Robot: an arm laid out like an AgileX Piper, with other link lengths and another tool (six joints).
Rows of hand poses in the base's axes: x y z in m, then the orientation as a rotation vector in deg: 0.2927 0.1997 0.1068 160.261 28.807 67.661; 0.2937 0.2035 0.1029 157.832 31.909 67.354; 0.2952 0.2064 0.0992 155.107 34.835 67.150; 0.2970 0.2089 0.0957 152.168 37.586 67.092; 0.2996 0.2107 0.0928 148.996 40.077 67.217; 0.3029 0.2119 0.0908 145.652 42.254 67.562; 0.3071 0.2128 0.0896 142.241 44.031 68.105; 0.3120 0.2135 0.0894 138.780 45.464 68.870; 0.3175 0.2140 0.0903 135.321 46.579 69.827; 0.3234 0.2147 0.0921 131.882 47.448 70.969; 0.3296 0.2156 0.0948 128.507 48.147 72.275; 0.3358 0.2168 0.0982 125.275 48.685 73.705; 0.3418 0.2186 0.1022 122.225 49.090 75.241; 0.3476 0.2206 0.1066 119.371 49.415 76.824; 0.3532 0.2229 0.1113 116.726 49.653 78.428; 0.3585 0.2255 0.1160 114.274 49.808 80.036; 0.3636 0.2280 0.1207 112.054 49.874 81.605; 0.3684 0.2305 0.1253 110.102 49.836 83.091; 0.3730 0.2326 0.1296 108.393 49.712 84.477; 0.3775 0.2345 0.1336 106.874 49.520 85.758; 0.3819 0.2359 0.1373 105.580 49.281 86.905; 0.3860 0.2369 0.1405 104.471 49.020 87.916; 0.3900 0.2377 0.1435 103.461 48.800 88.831; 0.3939 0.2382 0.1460 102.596 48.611 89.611
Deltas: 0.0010 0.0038 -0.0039 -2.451 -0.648 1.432; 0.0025 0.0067 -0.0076 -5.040 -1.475 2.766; 0.0043 0.0092 -0.0111 -7.683 -2.479 4.030; 0.0069 0.0110 -0.0140 -10.375 -3.698 5.169; 0.0102 0.0122 -0.0160 -13.049 -5.141 6.158; 0.0144 0.0131 -0.0172 -15.629 -6.766 6.945; 0.0193 0.0138 -0.0174 -18.094 -8.583 7.566; 0.0248 0.0143 -0.0165 -20.415 -10.558 8.036; 0.0307 0.0150 -0.0147 -22.579 -12.676 8.399; 0.0369 0.0159 -0.0120 -24.559 -14.901 8.711; 0.0431 0.0171 -0.0086 -26.311 -17.173 8.975; 0.0491 0.0189 -0.0046 -27.813 -19.457 9.208; 0.0549 0.0209 -0.0002 -29.089 -21.703 9.438; 0.0605 0.0232 0.0045 -30.148 -23.886 9.649; 0.0658 0.0258 0.0092 -31.014 -25.998 9.836; 0.0709 0.0283 0.0139 -31.692 -27.993 9.985; 0.0757 0.0308 0.0185 -32.190 -29.824 10.073; 0.0803 0.0329 0.0228 -32.545 -31.489 10.105; 0.0848 0.0348 0.0268 -32.807 -33.009 10.086; 0.0892 0.0362 0.0305 -32.975 -34.345 10.026; 0.0933 0.0372 0.0337 -33.087 -35.514 9.940; 0.0973 0.0380 0.0367 -33.181 -36.575 9.879; 0.1012 0.0385 0.0392 -33.255 -37.482 9.828
